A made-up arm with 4 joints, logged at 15 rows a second.
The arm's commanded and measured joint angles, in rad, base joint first. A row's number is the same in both.
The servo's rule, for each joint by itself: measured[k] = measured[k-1] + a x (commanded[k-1-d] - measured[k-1]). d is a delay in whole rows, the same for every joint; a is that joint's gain. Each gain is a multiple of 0.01, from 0.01 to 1. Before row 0 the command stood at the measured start. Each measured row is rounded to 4 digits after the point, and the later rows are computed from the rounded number. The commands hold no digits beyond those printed.
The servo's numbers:
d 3
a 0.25 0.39 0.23 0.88
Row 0, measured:
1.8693 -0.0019 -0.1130 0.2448
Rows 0 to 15, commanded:
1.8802 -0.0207 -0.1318 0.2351
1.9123 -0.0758 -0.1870 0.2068
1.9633 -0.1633 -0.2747 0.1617
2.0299 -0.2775 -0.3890 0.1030
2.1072 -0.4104 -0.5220 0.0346
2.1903 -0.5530 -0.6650 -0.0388
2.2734 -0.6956 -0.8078 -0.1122
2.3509 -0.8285 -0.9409 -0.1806
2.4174 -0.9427 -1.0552 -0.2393
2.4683 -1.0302 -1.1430 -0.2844
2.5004 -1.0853 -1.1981 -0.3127
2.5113 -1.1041 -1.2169 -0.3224
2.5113 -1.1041 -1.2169 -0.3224
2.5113 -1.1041 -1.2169 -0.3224
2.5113 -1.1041 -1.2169 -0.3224
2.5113 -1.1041 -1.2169 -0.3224
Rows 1 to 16, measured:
1.8693 -0.0019 -0.1130 0.2448
1.8693 -0.0019 -0.1130 0.2448
1.8693 -0.0019 -0.1130 0.2448
1.8720 -0.0092 -0.1173 0.2363
1.8821 -0.0352 -0.1333 0.2103
1.9024 -0.0852 -0.1658 0.1675
1.9343 -0.1602 -0.2171 0.1107
1.9775 -0.2578 -0.2872 0.0437
2.0307 -0.3729 -0.3741 -0.0289
2.0914 -0.4988 -0.4739 -0.1022
2.1563 -0.6274 -0.5813 -0.1712
2.2216 -0.7504 -0.6903 -0.2311
2.2833 -0.8595 -0.7944 -0.2780
2.3376 -0.9476 -0.8873 -0.3085
2.3810 -1.0086 -0.9631 -0.3207
2.4136 -1.0458 -1.0215 -0.3222

